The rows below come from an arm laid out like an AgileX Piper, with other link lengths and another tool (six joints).
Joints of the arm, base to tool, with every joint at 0 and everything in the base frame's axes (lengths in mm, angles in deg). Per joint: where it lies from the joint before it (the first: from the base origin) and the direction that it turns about. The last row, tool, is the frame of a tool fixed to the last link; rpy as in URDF.
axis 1: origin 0 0 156.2 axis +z
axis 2: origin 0 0 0 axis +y
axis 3: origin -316.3 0 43.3 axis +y
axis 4: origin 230.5 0 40.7 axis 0.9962 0 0.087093
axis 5: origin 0 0 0 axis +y
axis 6: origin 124.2 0 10.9 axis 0.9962 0 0.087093
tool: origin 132.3 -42 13.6 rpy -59.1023 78.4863 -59.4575
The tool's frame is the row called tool.
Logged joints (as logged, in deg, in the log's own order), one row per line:
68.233 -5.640 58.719 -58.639 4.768 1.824
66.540 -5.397 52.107 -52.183 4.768 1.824
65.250 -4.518 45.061 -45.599 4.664 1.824
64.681 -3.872 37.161 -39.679 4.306 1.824
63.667 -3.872 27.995 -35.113 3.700 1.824
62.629 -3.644 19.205 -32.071 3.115 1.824
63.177 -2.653 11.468 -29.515 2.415 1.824
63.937 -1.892 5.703 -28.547 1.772 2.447
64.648 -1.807 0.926 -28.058 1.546 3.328
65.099 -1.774 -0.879 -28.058 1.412 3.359
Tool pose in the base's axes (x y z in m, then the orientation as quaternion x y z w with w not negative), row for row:
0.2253 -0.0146 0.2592 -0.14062 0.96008 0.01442 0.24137
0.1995 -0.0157 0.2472 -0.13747 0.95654 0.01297 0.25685
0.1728 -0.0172 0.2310 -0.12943 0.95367 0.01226 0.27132
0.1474 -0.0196 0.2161 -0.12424 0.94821 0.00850 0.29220
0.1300 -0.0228 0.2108 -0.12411 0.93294 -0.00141 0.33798
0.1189 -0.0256 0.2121 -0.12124 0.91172 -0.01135 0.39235
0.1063 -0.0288 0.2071 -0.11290 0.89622 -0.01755 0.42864
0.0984 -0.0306 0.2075 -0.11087 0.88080 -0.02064 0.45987
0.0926 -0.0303 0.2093 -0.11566 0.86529 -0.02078 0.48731
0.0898 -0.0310 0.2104 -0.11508 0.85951 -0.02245 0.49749
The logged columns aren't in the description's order. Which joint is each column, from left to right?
Columns, left to right: axis 5, axis 6, axis 2, axis 3, axis 4, axis 1.
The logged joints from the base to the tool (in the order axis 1, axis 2, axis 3, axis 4, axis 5, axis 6), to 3 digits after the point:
1.824 58.719 -58.639 4.768 68.233 -5.640
1.824 52.107 -52.183 4.768 66.540 -5.397
1.824 45.061 -45.599 4.664 65.250 -4.518
1.824 37.161 -39.679 4.306 64.681 -3.872
1.824 27.995 -35.113 3.700 63.667 -3.872
1.824 19.205 -32.071 3.115 62.629 -3.644
1.824 11.468 -29.515 2.415 63.177 -2.653
2.447 5.703 -28.547 1.772 63.937 -1.892
3.328 0.926 -28.058 1.546 64.648 -1.807
3.359 -0.879 -28.058 1.412 65.099 -1.774

